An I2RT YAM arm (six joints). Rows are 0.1 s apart.
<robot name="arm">
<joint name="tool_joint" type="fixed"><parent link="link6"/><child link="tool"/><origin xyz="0 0 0" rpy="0 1.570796 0"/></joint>
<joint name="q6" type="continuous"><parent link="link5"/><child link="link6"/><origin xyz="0.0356 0 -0.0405"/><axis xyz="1 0 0"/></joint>
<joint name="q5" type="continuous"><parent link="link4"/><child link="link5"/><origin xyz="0.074 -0.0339 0.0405"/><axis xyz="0 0 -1"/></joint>
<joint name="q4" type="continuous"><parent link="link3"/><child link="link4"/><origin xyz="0.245 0.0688 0.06"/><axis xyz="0 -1 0"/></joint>
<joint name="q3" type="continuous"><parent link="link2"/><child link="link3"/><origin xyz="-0.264 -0.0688 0"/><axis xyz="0 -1 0"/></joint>
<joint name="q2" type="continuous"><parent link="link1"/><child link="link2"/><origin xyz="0.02 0.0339 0.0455"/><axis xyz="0 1 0"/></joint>
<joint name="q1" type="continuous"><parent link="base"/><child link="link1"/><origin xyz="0 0 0.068"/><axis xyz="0 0 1"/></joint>
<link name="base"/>
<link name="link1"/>
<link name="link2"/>
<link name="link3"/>
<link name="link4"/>
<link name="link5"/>
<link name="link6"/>
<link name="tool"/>
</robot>
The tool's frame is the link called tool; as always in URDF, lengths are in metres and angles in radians. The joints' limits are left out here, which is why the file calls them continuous.
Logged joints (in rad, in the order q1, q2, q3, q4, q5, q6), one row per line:
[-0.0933, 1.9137, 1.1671, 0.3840, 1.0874, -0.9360]
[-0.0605, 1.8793, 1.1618, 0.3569, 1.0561, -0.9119]
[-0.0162, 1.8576, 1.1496, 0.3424, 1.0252, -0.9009]
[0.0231, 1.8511, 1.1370, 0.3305, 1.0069, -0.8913]
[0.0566, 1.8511, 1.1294, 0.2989, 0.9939, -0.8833]
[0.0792, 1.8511, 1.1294, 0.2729, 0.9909, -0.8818]
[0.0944, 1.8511, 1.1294, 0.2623, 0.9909, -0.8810]
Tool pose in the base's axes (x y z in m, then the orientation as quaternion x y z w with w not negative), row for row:
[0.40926, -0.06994, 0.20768, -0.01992, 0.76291, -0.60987, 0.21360]
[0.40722, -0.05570, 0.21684, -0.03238, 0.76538, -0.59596, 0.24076]
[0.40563, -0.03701, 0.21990, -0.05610, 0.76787, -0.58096, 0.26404]
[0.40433, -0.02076, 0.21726, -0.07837, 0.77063, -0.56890, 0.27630]
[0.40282, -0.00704, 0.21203, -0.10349, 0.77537, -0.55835, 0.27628]
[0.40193, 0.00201, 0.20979, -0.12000, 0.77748, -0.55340, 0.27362]
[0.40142, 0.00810, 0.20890, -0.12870, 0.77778, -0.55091, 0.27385]
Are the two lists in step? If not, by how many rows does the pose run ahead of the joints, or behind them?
They are in step.
